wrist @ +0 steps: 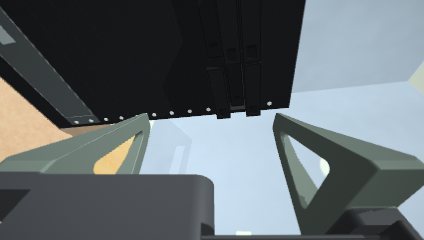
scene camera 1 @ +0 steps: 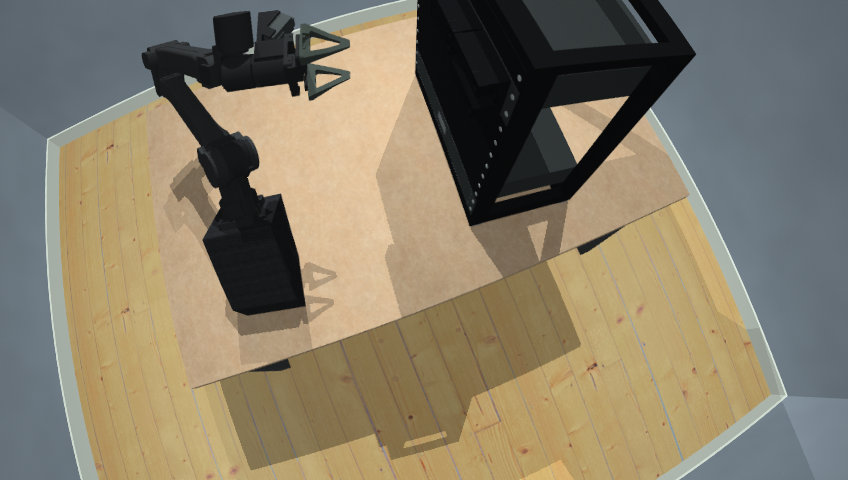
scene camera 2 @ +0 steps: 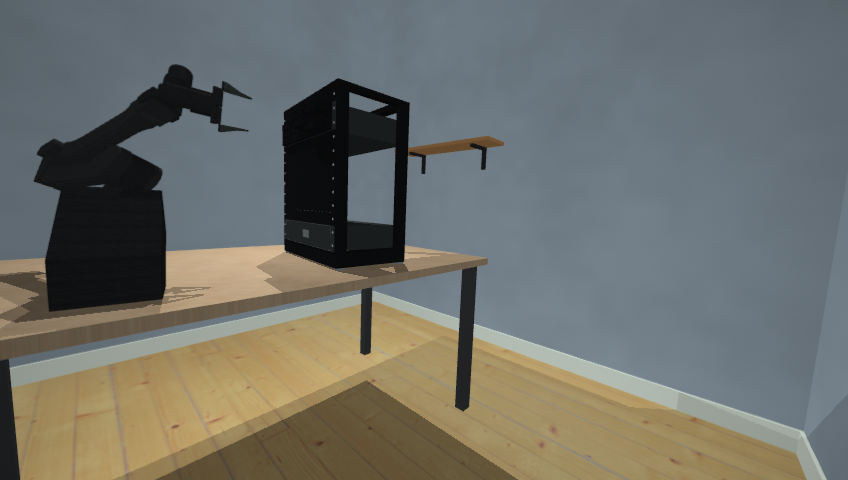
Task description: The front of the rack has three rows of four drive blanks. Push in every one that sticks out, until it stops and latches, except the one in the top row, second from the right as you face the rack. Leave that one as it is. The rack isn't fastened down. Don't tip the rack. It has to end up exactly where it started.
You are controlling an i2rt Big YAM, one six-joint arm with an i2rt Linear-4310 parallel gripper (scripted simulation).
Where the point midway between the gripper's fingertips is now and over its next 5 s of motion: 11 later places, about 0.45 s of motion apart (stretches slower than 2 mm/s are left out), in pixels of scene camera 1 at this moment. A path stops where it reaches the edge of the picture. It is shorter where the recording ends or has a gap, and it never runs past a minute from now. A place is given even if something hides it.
My gripper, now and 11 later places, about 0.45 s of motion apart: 350, 60; 353, 63; 354, 66; 354, 66; 375, 64; 395, 64; 395, 63; 396, 33; 431, 30; 435, 29; 441, 27; 448, 26
